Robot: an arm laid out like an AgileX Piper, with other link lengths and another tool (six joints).
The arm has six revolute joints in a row. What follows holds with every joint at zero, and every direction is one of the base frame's.
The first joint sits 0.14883 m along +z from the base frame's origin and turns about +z.
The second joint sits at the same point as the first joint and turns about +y.
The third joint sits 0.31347 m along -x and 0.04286 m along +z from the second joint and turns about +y.
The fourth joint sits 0.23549 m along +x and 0.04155 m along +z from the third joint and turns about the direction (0.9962, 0, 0.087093).
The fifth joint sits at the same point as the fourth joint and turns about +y.
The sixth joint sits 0.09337 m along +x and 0.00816 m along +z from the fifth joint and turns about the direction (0.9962, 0, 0.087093).
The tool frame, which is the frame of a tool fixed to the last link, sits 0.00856 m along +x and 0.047 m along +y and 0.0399 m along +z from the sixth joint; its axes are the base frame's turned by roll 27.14, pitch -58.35 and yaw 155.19 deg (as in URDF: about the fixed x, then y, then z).
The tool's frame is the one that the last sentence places.
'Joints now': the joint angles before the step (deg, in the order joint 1, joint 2, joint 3, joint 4, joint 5, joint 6). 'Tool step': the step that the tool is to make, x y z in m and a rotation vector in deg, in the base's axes. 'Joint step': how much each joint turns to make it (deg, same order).
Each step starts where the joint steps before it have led.
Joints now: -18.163 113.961 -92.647 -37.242 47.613 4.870
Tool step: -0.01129 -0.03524 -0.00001 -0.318 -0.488 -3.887
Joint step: -4.469 0.115 -0.001 -0.286 -0.859 -0.001
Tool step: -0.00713 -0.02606 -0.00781 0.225 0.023 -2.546
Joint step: -3.323 1.088 0.002 -0.002 -1.262 -0.055
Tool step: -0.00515 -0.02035 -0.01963 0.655 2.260 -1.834
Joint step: -2.406 2.293 -0.001 -0.286 -0.228 -0.458
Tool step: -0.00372 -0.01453 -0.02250 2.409 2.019 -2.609
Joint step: -1.777 2.578 0.000 1.261 0.514 0.113
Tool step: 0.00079 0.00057 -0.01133 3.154 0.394 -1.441
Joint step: -0.230 1.203 0.114 3.038 0.574 -0.346
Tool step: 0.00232 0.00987 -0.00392 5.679 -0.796 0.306
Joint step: 0.001 0.345 0.056 7.562 0.345 -4.123
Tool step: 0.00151 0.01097 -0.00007 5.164 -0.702 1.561
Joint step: 0.000 -0.001 0.001 7.392 0.572 -5.329
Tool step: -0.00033 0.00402 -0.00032 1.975 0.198 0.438
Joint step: 0.001 0.000 0.000 2.519 0.803 -1.832
